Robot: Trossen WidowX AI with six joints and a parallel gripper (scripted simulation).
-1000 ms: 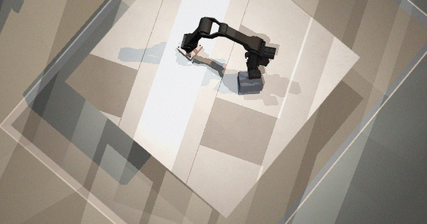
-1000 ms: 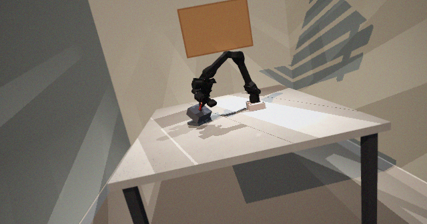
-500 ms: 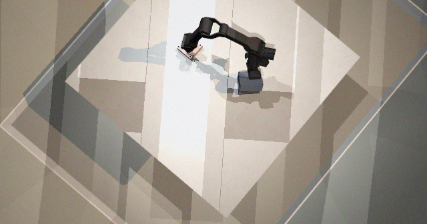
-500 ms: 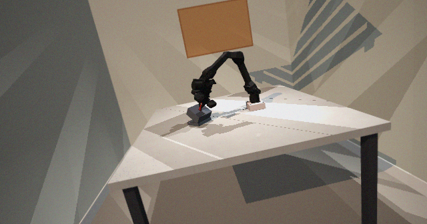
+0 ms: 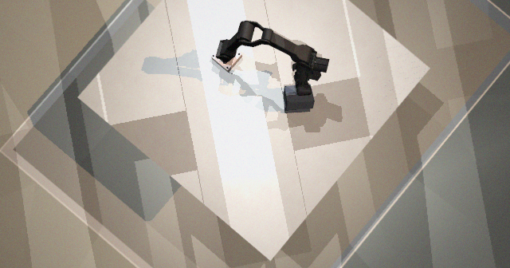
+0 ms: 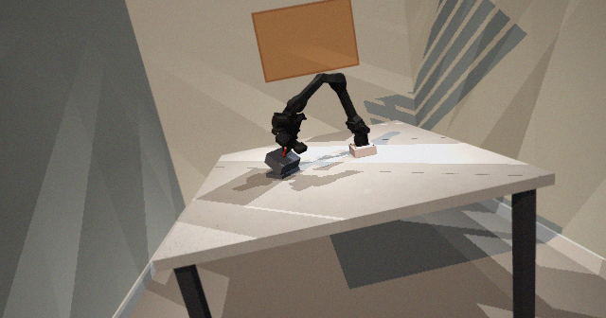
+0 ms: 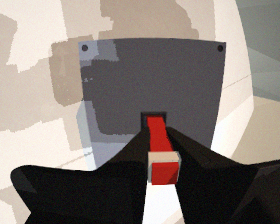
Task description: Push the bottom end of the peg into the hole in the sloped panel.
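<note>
The thin red square-sided peg lies 10 mm to the left of my gripper tip, 10 mm behind it and 10 mm above it. The rest, counted from my gripper tip: grey sloped panel block (40 mm below, 20 mm to the right, 20 mm ahead); then dark square hole (10 mm to the right, 10 mm below, 10 mm ahead).
</note>
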